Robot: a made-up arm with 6 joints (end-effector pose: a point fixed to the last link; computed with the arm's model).
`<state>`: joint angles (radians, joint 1 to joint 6).
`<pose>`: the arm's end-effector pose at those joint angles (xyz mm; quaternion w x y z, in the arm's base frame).
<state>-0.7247 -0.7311 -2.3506 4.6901 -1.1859 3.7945</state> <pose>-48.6 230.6 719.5 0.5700 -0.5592 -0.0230 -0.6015</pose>
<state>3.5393 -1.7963 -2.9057 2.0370 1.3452 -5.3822</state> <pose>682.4 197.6 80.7 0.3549 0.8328 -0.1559 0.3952</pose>
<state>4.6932 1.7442 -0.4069 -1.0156 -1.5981 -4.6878</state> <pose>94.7 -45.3 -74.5 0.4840 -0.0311 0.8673 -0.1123</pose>
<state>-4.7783 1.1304 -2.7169 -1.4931 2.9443 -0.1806</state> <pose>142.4 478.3 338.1 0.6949 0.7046 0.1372 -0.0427</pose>
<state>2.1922 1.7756 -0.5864 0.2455 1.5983 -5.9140</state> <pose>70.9 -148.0 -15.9 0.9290 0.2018 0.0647 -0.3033</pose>
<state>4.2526 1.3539 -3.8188 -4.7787 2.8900 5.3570</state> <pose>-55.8 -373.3 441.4 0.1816 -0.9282 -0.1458 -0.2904</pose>
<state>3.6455 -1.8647 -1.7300 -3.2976 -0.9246 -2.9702</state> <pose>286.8 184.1 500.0 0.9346 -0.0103 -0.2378 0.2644</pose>
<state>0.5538 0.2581 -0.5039 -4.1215 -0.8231 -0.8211</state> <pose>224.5 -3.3 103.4 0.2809 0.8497 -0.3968 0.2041</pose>
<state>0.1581 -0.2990 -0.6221 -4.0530 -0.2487 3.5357</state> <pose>318.2 -41.8 210.3 0.1530 0.8850 0.2646 0.3513</pose>
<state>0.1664 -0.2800 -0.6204 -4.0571 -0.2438 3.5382</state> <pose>319.0 -39.0 204.0 0.1495 0.8862 0.2716 0.3443</pose>
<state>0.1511 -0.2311 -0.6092 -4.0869 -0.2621 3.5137</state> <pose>315.2 -47.8 188.1 0.1647 0.8910 0.2913 0.3069</pose>
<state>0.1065 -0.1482 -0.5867 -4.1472 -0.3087 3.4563</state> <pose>303.5 -70.1 163.1 0.1961 0.8952 0.3265 0.2314</pose>
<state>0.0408 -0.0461 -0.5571 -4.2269 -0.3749 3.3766</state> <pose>283.6 -99.9 136.0 0.2269 0.8910 0.3712 0.1300</pose>
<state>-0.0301 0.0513 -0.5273 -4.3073 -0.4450 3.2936</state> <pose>259.6 -128.1 114.4 0.2434 0.8762 0.4151 0.0278</pose>
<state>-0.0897 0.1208 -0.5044 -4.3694 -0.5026 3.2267</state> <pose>239.1 -148.5 101.8 0.2469 0.8583 0.4472 -0.0492</pose>
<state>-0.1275 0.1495 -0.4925 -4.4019 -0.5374 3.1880</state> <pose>227.5 -160.0 98.3 0.2477 0.8474 0.4612 -0.0885</pose>
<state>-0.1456 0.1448 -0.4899 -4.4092 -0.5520 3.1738</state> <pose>224.0 -165.0 101.2 0.2517 0.8457 0.4604 -0.0976</pose>
